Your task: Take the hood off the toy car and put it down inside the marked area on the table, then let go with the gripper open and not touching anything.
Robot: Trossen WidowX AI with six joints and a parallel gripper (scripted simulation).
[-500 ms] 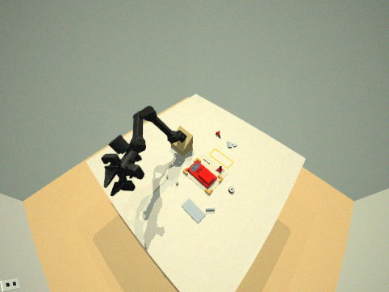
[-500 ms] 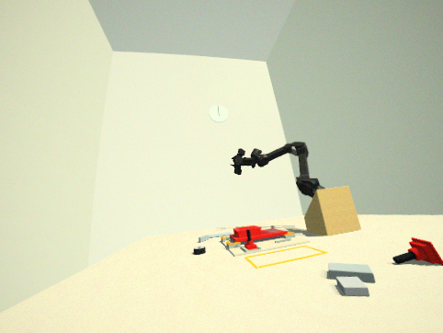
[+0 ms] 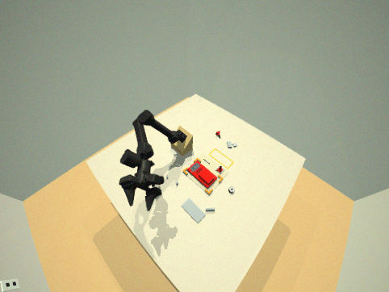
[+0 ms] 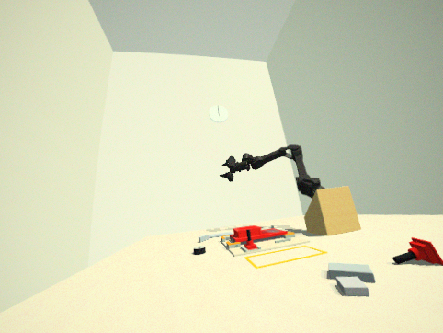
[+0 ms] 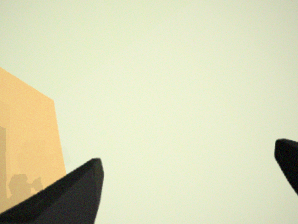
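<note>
My gripper tip is 1 cm past the red hood, 43 cm to the right of it and 35 cm above it. The rest, counted from my gripper tip: black wheel: 17 cm ahead, 49 cm to the left, 39 cm below.
</note>
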